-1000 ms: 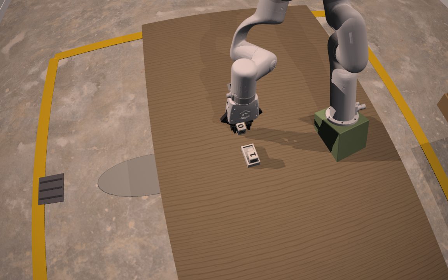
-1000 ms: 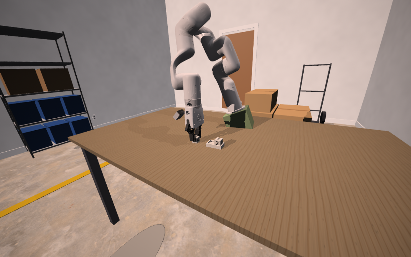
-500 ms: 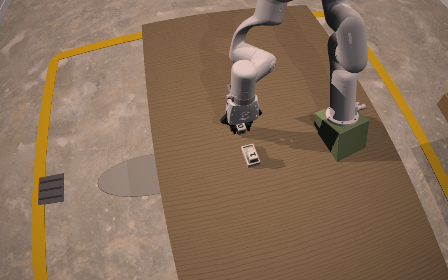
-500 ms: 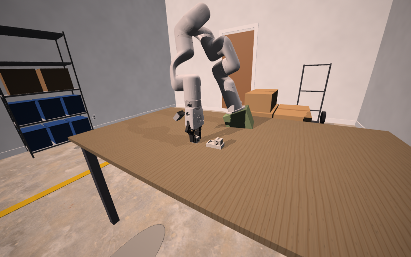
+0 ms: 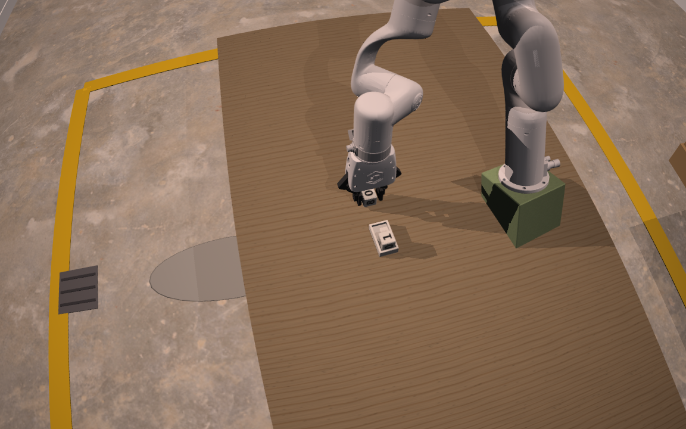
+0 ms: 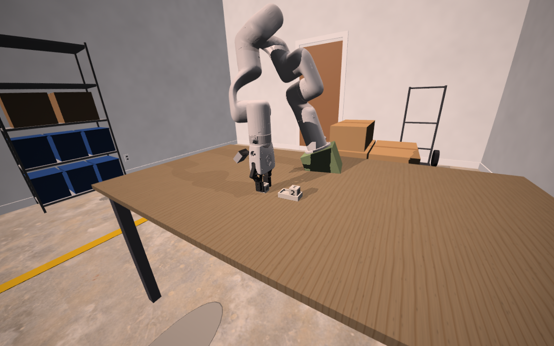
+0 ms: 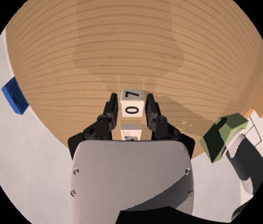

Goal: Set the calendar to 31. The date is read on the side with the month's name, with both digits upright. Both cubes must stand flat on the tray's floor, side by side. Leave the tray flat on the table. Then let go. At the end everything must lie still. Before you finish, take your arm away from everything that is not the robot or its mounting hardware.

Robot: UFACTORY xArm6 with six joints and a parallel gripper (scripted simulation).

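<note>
Now: hand 120 mm to the right of the cube. Also, from my hand: tray: 110 mm to the left, 20 mm below.
</note>
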